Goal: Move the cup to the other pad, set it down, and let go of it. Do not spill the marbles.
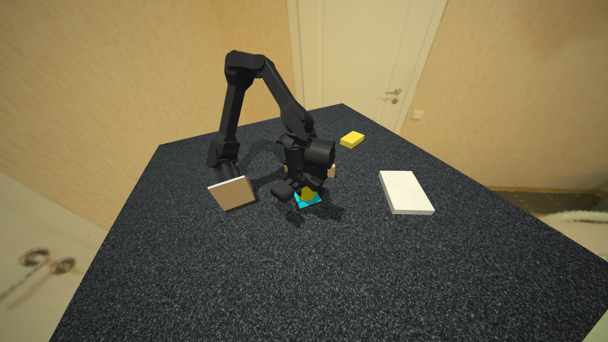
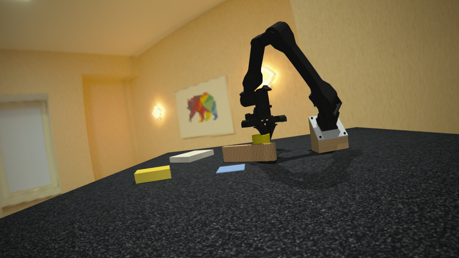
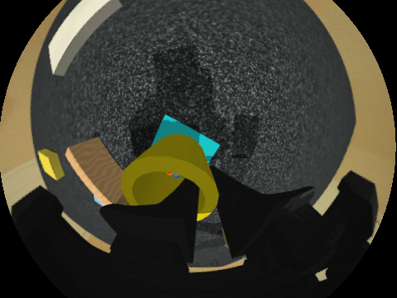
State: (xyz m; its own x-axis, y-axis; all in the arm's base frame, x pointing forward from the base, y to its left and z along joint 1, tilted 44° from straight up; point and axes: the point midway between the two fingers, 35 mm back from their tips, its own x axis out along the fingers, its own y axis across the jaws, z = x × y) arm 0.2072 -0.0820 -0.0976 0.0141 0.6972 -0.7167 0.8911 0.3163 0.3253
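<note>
Now: gripper tip 50 mm above the cyan pad, 30 mm short of it and 20 mm to the right of it. The rest, counted from my gripper tip: wooden block (110 mm to the left, 90 mm ahead, 20 mm below); then yellow cup (20 mm ahead, 10 mm to the left); then blue marble (30 mm to the left, 20 mm below, 20 mm ahead).
</note>
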